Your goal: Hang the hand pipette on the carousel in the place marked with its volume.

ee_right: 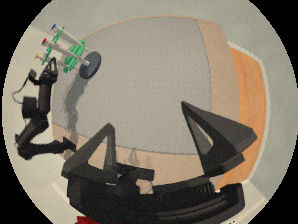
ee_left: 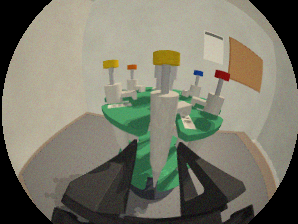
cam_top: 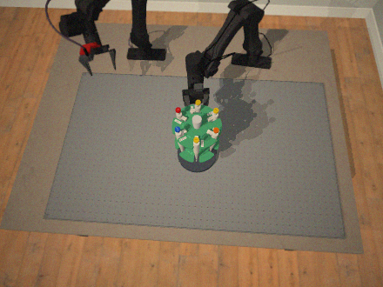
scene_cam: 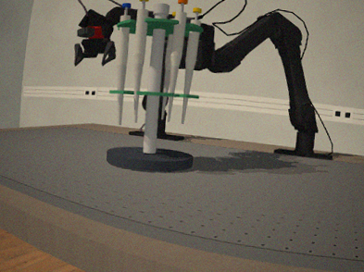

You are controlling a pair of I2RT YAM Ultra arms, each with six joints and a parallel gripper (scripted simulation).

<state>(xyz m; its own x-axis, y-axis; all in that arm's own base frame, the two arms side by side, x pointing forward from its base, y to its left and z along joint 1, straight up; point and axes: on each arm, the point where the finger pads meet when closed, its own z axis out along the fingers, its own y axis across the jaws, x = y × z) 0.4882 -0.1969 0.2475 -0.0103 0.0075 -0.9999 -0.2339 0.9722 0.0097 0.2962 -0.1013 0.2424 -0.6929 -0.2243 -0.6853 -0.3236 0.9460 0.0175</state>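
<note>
Now: the pipette 10 mm ahead of my left hand, 10 mm to the right of it and 20 mm below it.
</note>
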